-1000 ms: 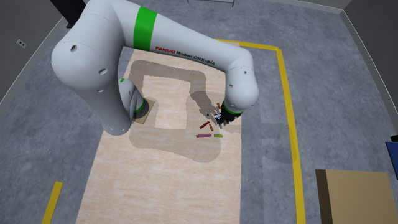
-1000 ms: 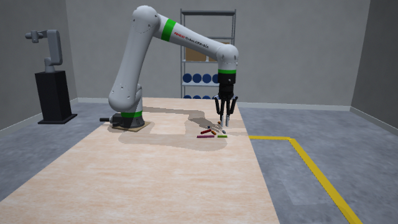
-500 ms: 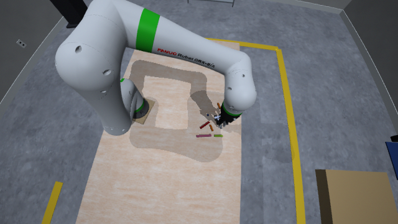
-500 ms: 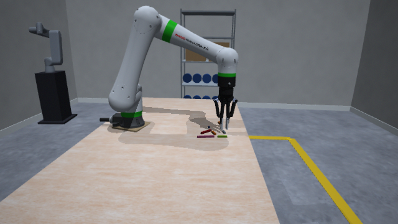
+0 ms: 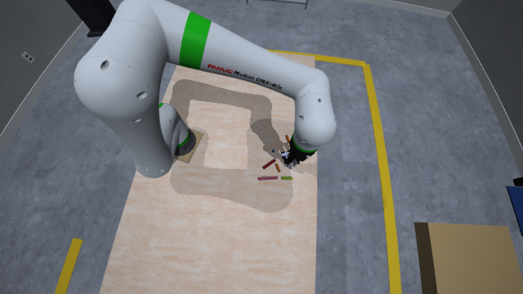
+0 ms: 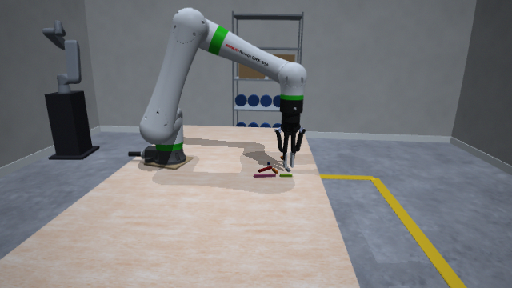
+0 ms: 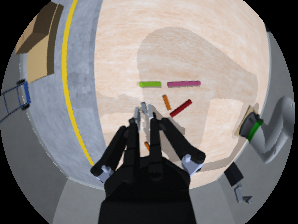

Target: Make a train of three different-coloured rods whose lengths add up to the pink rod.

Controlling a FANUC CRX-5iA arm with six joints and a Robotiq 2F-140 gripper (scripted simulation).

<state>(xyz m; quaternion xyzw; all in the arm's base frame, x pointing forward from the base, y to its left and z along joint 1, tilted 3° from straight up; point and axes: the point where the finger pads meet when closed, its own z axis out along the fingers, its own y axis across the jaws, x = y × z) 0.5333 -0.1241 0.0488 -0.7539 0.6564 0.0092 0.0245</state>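
My hand is 50 mm above the grey rod. Also, from my hand: lime rod (60 mm to the right, 50 mm below, 20 mm behind); blue rod (80 mm behind, 70 mm to the left, 50 mm below); red rod (100 mm behind, 50 mm below, 10 mm to the left).
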